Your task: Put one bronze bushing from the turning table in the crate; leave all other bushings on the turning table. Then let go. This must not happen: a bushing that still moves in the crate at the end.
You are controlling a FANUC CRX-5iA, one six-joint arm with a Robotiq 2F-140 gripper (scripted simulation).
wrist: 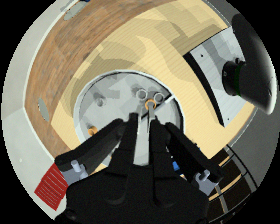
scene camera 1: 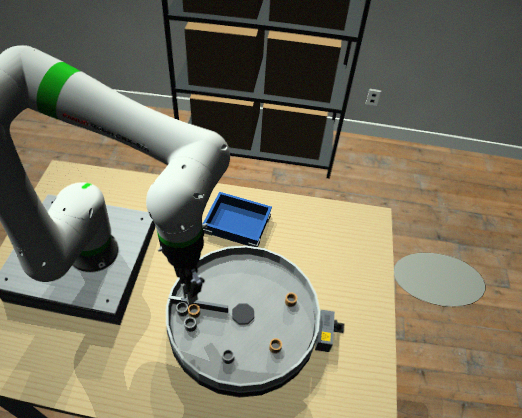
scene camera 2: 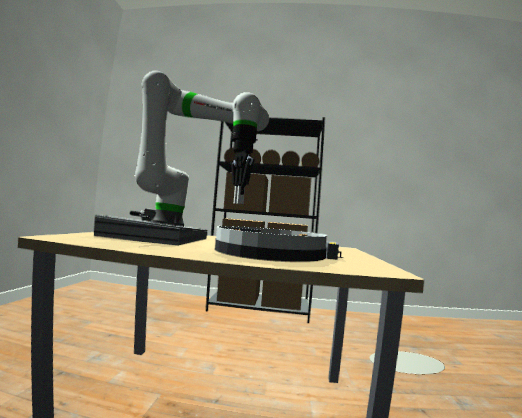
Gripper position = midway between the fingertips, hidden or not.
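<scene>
Scene camera 2 shows the gripper (scene camera 2: pixel 238 203). In scene camera 1 the gripper (scene camera 1: pixel 190 298) is visible again, together with a blue crate (scene camera 1: pixel 230 217) and a round grey turning table (scene camera 1: pixel 254 288). The wrist view has both the gripper (wrist: pixel 144 111) and the round grey turning table (wrist: pixel 120 90).
</scene>
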